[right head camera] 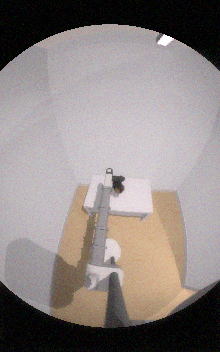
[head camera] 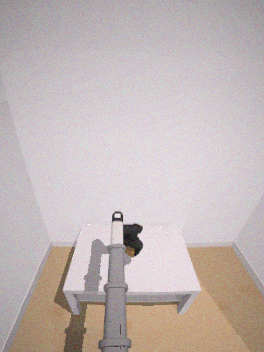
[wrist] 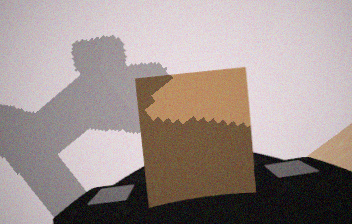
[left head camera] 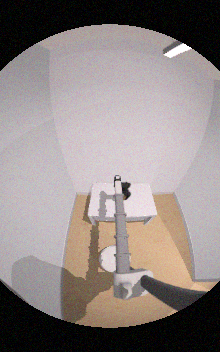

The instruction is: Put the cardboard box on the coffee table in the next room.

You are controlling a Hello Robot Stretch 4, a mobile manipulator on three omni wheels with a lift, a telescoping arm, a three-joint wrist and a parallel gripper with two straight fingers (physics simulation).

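Observation:
The cardboard box is a brown block; the wrist view shows its flat face, partly in shadow. My gripper is black and shut on the box, with dark finger parts on both sides of it in the wrist view. The coffee table is white, with a lower shelf. The gripper and box are over its top, left of its middle in the head view. The arm's shadow falls on the top. The exact gap under the box cannot be told.
The telescoping arm reaches forward over the table's front edge. A white wall stands behind the table, with side walls at left and right. Wooden floor lies in front of the table.

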